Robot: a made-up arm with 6 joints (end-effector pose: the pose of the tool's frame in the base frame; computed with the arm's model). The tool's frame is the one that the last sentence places. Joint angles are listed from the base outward.
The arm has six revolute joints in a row. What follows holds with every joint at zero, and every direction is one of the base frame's.
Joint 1 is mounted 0.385 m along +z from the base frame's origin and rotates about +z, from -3.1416 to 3.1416 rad.
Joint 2 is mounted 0.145 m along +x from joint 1 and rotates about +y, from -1.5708 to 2.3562 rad.
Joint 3 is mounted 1.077 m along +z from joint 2 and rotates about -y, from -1.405 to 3.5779 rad.
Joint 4 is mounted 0.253 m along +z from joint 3 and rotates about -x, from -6.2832 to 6.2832 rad.
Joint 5 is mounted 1.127 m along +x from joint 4 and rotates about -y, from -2.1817 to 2.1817 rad.
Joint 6 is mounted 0.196 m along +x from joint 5 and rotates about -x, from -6.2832 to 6.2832 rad.
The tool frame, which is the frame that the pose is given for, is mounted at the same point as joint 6; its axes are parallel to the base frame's.
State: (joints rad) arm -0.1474 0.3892 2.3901 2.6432 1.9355 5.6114
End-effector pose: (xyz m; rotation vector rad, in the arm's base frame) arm 0.0417 0.0823 2.3038 -2.6384 -0.4257 0.0771
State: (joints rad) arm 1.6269 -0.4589 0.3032 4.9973 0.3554 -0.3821
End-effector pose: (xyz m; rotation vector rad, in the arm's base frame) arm 0.0413 0.4312 2.4525 2.1132 0.6642 1.4812
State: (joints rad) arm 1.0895 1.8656 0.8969 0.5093 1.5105 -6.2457
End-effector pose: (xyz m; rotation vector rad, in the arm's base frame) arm 0.9199 1.9675 -0.6264 0.1158 -0.6225 1.5337
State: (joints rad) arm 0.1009 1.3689 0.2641 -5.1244 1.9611 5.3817
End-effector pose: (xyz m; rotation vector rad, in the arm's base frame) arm 1.9371 0.3631 -0.1930 0.7155 -0.1323 1.5337
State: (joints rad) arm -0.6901 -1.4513 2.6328 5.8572 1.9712 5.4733
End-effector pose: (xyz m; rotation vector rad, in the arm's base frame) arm -0.9761 0.7091 -0.5819 0.5994 -0.1480 -1.1045
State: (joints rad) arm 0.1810 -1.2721 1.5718 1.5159 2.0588 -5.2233
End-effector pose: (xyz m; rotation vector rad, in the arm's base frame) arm -1.9501 -0.1811 0.7546 0.5223 0.6292 1.1573
